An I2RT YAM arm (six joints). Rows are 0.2 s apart.
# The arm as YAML. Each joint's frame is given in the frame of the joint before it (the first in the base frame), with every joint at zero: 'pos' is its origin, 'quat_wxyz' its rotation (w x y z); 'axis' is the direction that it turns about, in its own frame. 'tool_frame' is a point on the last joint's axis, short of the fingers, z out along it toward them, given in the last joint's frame.
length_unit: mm
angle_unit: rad
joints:
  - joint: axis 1
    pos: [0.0, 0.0, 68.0]
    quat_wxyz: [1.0, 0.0, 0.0, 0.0]
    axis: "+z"
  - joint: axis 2
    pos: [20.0, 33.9, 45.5]
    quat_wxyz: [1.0, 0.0, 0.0, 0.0]
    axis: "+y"
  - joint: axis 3
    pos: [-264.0, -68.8, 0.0]
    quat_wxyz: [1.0, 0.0, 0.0, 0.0]
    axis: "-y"
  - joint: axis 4
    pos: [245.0, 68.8, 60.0]
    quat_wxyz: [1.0, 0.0, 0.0, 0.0]
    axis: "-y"
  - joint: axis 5
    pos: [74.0, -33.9, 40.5]
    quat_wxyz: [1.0, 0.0, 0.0, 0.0]
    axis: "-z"
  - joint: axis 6
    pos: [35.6, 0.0, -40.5]
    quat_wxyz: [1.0, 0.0, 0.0, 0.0]
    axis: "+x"
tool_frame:
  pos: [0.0, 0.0, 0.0]
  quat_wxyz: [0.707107, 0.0, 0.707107, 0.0]
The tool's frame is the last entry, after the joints.
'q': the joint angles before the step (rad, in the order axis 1, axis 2, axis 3, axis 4, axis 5, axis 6). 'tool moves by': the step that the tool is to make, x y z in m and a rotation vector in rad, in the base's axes. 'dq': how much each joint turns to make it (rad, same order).
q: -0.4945, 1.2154, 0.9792, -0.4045, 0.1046, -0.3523
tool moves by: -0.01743, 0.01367, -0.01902, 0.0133, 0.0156, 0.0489
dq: 0.0105, -0.0847, -0.1192, 0.0163, -0.0333, -0.0198
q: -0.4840, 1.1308, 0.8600, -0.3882, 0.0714, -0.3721
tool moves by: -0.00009, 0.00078, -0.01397, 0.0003, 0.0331, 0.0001
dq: 0.0045, 0.0093, -0.0406, 0.0212, 0.0128, -0.0091
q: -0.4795, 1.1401, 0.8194, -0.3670, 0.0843, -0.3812
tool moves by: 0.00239, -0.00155, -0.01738, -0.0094, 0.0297, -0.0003
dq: 0.0011, 0.0270, -0.0472, 0.0536, 0.0152, -0.0161
